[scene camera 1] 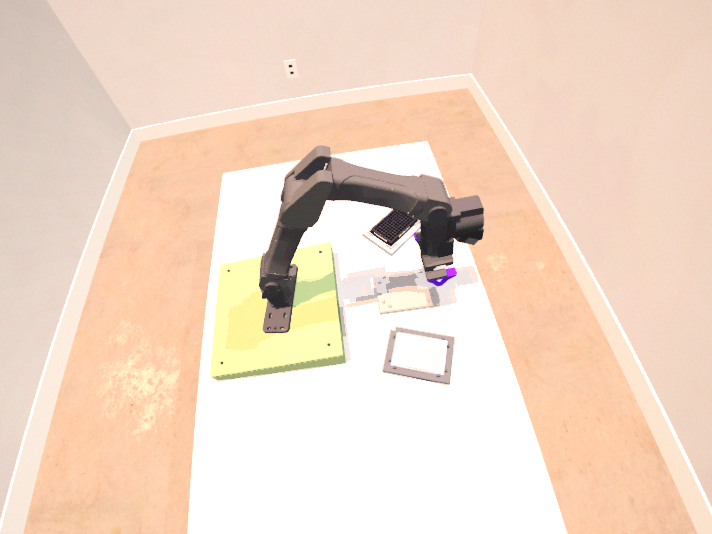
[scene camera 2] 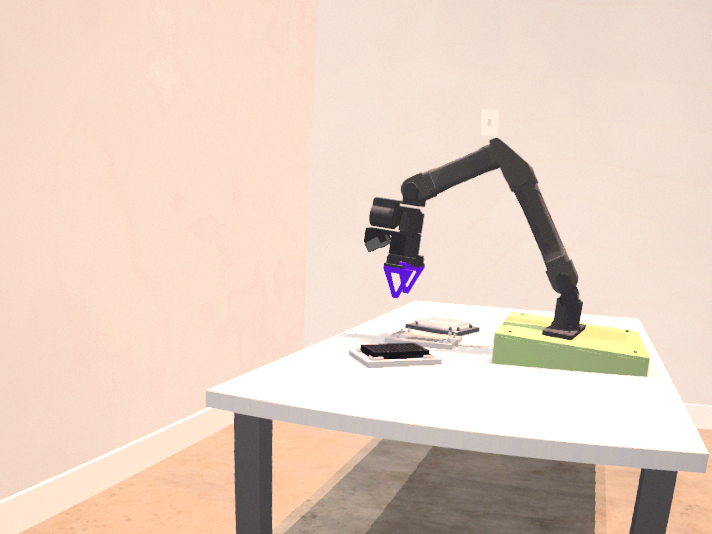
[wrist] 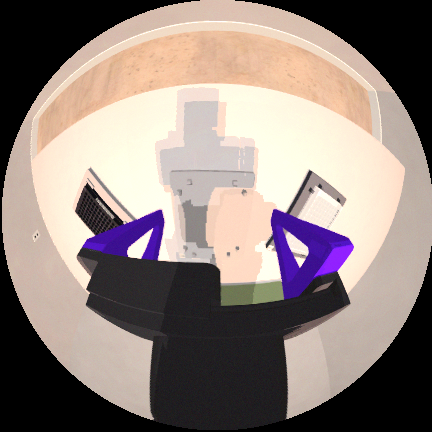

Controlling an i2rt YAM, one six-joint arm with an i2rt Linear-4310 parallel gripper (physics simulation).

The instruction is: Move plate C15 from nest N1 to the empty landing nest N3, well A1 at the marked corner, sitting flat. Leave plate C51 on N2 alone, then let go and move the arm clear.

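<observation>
A black well plate (scene camera 1: 393,227) (scene camera 2: 394,350) (wrist: 100,211) sits on a light nest (scene camera 1: 392,250) (scene camera 2: 396,362) (wrist: 90,179). It looks flat; its marked corner cannot be made out. An empty light nest (scene camera 1: 402,302) (scene camera 2: 431,340) (wrist: 212,177) lies in the middle, partly in the arm's shadow. A white plate (scene camera 1: 419,352) (scene camera 2: 441,323) (wrist: 315,215) sits in a dark grey nest (scene camera 1: 388,359) (scene camera 2: 466,330) (wrist: 327,186). No plate or nest labels are readable. My gripper (scene camera 1: 428,259) (scene camera 2: 400,293) (wrist: 217,214) is open and empty, high above the middle nest.
The arm stands on a yellow-green base block (scene camera 1: 276,350) (scene camera 2: 569,359) beside the nests. The white table (scene camera 1: 345,448) (scene camera 2: 460,402) carries the block and the nests. A wall (scene camera 1: 603,143) rises beyond the table's far long side.
</observation>
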